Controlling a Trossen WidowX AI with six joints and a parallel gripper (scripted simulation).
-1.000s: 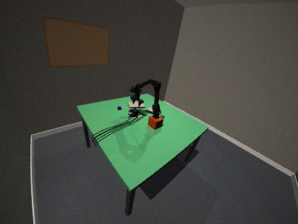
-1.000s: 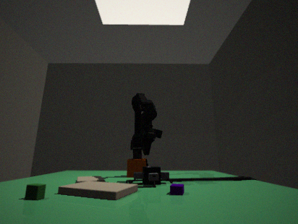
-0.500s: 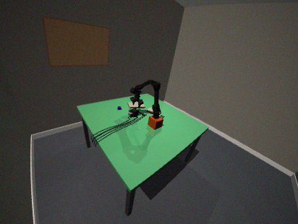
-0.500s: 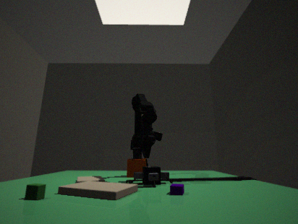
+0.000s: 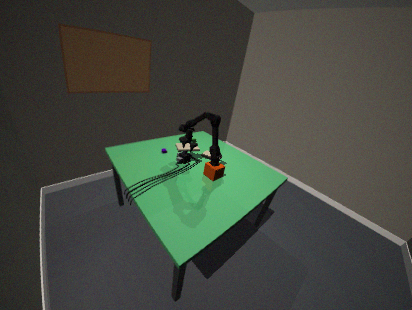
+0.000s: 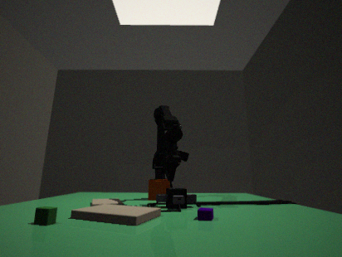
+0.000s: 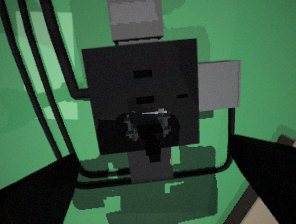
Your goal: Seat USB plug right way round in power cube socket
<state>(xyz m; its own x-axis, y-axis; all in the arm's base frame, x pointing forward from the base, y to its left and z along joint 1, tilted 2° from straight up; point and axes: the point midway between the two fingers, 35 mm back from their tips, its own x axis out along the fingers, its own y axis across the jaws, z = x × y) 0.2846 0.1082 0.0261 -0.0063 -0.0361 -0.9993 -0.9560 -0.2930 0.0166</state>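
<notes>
The dark USB plug is 20 mm below my gripper tip. Round my gripper tip: flat beige slab (230 mm ahead, 130 mm to the right, 100 mm below); then USB socket (10 mm to the left, 40 mm below); then purple block (210 mm ahead, 140 mm to the left, 90 mm below).
</notes>
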